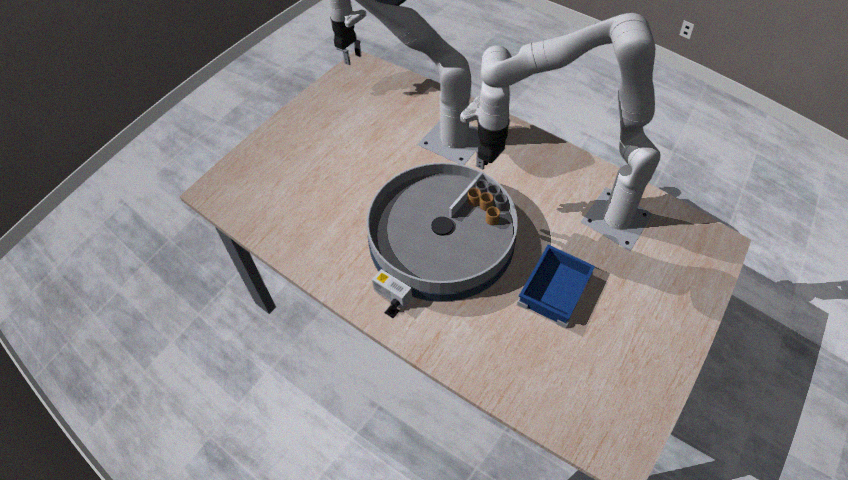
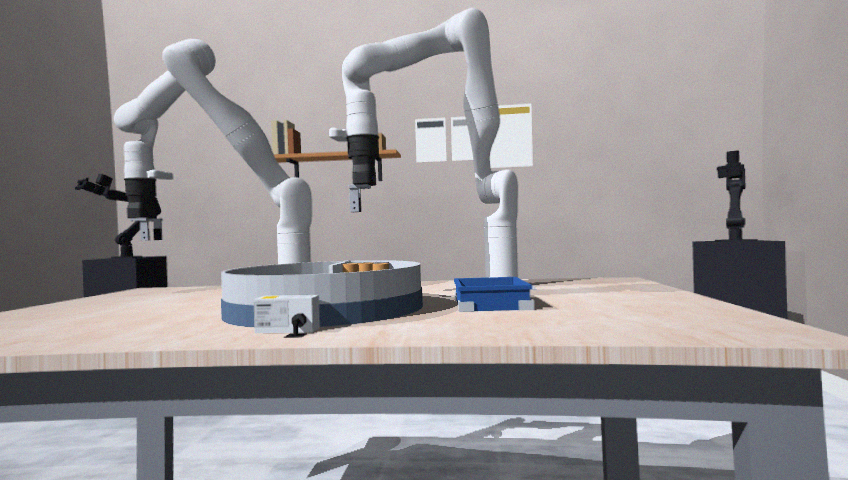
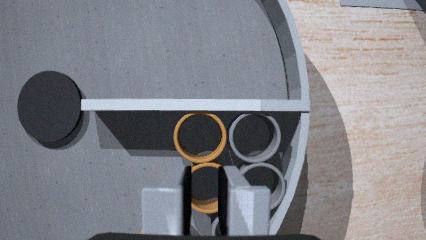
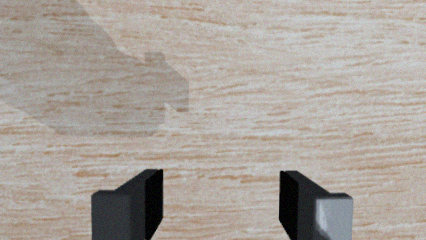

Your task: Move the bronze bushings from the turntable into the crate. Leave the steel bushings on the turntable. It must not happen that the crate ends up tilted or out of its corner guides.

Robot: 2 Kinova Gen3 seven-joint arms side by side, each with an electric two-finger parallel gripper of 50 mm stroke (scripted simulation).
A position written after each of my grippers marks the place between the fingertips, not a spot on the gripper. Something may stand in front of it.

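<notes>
Blue crate (image 1: 561, 277) (image 2: 487, 295); out of frame in image 3; out of frame in image 4. Bronze bushing (image 3: 217, 151). Steel bushing (image 3: 274, 141). My left gripper (image 2: 355, 211) (image 1: 482, 165) (image 3: 204, 190). My right gripper (image 2: 151, 240) (image 4: 221, 195).
</notes>
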